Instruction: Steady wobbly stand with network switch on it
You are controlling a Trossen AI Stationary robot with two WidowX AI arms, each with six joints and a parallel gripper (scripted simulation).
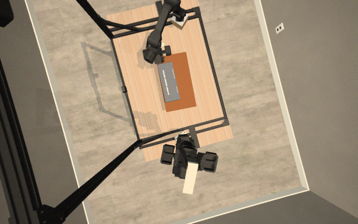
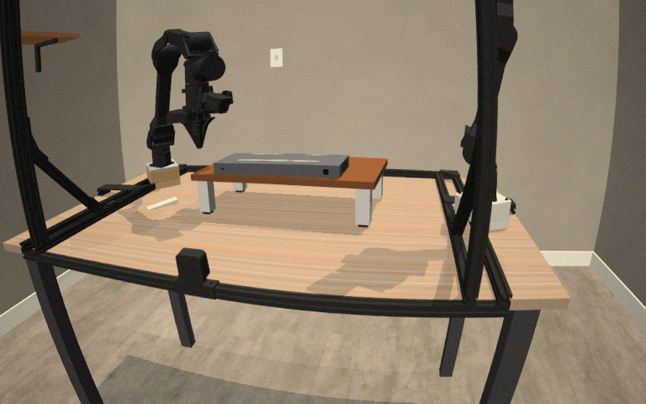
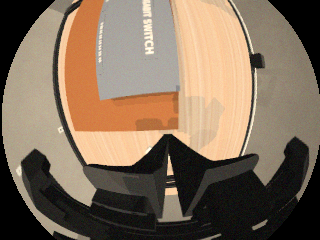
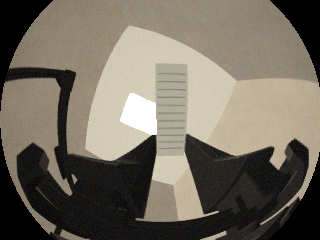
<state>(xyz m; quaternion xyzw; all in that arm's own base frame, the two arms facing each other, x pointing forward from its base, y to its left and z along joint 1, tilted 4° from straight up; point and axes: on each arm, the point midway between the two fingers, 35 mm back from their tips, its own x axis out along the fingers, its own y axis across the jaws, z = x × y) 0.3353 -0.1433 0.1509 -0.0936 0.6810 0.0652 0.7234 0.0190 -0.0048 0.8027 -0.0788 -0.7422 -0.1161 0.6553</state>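
Right now my right hand is 3 cm to the left of the pale wedge, 3 cm below it and 1 cm past it. Also, from my right hand: grey network switch 75 cm below, 38 cm to the left, 7 cm behind; stand 81 cm below, 38 cm to the left, 2 cm behind.
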